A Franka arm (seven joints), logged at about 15 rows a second.
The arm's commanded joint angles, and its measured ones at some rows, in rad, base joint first. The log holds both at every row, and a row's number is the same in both.
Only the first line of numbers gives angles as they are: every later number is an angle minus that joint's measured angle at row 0.
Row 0, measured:
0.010, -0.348, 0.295, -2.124, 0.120, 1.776, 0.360
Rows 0 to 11, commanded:
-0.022, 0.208, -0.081, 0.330, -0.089, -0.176, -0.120
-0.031, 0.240, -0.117, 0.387, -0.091, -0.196, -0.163
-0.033, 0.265, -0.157, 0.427, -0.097, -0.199, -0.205
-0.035, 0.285, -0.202, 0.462, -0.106, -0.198, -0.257
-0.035, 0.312, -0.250, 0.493, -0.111, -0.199, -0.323
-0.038, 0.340, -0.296, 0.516, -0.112, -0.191, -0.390
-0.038, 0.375, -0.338, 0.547, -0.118, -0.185, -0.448
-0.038, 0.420, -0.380, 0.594, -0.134, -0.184, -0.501
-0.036, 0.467, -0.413, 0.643, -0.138, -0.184, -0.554
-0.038, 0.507, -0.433, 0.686, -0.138, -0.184, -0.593
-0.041, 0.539, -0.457, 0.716, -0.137, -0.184, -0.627
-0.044, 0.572, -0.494, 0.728, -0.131, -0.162, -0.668
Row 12, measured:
-0.050, 0.445, -0.431, 0.582, -0.116, -0.148, -0.567
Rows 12 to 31, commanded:
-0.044, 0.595, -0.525, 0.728, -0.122, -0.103, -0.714
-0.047, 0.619, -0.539, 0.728, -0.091, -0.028, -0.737
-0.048, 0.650, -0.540, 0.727, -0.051, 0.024, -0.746
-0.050, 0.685, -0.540, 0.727, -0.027, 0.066, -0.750
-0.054, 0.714, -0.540, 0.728, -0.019, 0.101, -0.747
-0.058, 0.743, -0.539, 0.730, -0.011, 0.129, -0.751
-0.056, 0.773, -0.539, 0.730, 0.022, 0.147, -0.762
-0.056, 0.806, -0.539, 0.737, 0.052, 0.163, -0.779
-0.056, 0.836, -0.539, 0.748, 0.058, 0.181, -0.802
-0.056, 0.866, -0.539, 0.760, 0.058, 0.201, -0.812
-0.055, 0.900, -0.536, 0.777, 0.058, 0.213, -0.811
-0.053, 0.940, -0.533, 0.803, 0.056, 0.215, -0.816
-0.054, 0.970, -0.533, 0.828, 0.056, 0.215, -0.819
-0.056, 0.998, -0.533, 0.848, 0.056, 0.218, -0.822
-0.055, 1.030, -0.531, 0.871, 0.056, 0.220, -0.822
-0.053, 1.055, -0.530, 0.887, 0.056, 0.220, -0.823
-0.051, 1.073, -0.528, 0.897, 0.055, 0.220, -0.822
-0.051, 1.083, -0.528, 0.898, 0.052, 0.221, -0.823
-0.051, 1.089, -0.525, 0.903, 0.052, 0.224, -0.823
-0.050, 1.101, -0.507, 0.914, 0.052, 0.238, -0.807
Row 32, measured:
-0.049, 1.073, -0.523, 0.852, 0.035, 0.231, -0.793
